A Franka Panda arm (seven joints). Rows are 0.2 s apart.
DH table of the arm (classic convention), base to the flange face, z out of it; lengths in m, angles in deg. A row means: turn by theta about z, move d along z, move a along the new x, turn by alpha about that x. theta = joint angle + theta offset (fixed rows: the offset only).
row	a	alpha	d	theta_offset
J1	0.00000	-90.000	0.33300	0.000
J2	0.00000	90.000	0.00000	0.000
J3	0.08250	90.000	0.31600	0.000
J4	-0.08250	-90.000	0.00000	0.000
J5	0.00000	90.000	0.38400	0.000
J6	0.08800	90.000	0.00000	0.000
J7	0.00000	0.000	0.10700	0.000
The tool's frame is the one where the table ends.
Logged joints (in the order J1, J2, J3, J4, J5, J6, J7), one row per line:
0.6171 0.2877 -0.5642 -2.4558 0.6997 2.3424 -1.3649
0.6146 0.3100 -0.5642 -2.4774 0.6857 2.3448 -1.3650
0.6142 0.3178 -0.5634 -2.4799 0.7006 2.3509 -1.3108
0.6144 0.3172 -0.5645 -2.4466 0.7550 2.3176 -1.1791
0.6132 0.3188 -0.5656 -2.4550 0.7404 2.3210 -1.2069
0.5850 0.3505 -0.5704 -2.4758 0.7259 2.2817 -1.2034
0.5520 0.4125 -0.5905 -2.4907 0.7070 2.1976 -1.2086
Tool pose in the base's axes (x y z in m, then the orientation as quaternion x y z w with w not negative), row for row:
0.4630 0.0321 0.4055 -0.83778 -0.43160 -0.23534 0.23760
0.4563 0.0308 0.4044 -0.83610 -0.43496 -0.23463 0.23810
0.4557 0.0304 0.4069 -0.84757 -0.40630 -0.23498 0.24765
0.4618 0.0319 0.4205 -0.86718 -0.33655 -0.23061 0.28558
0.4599 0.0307 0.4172 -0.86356 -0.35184 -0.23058 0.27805
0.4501 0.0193 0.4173 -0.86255 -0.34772 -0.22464 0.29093
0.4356 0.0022 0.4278 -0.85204 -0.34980 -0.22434 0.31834
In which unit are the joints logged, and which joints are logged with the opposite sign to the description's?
The joints are logged in radians. Opposite sign: J2.
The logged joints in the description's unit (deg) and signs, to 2 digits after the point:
35.36 -16.48 -32.33 -140.71 40.09 134.21 -78.20
35.21 -17.76 -32.33 -141.94 39.29 134.35 -78.21
35.19 -18.21 -32.28 -142.09 40.14 134.70 -75.10
35.20 -18.17 -32.34 -140.18 43.26 132.79 -67.56
35.13 -18.27 -32.41 -140.66 42.42 132.98 -69.15
33.52 -20.08 -32.68 -141.85 41.59 130.73 -68.95
31.63 -23.63 -33.83 -142.71 40.51 125.91 -69.25

